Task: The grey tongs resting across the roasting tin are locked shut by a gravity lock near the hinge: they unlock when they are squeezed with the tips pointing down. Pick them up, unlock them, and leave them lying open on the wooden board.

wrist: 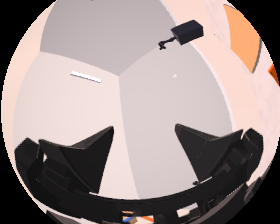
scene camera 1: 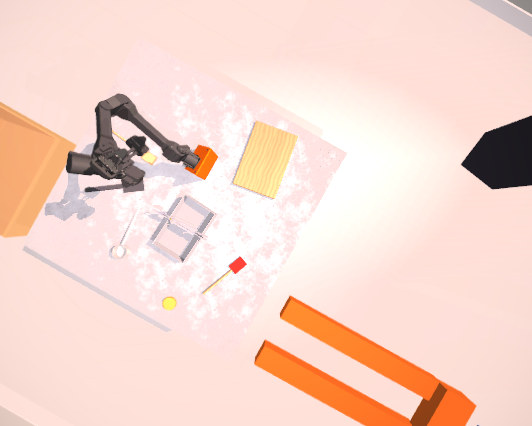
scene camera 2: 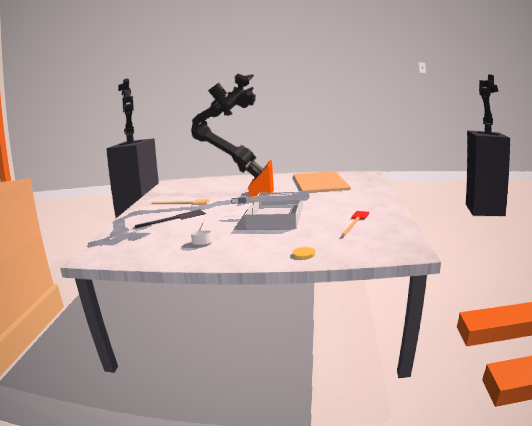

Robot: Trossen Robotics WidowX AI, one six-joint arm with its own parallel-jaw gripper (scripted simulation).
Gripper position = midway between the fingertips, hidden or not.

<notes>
My gripper (scene camera 1: pixel 136 143) is open, with nothing in its grasp. Also in view: a wooden board (scene camera 1: pixel 269 149) and a grey roasting tin (scene camera 1: pixel 172 239).
My gripper shows as well in the wrist view (wrist: pixel 145 128). The wooden board also shows in scene camera 2 (scene camera 2: pixel 324 181). The grey roasting tin is seen too in scene camera 2 (scene camera 2: pixel 276 214).
</notes>
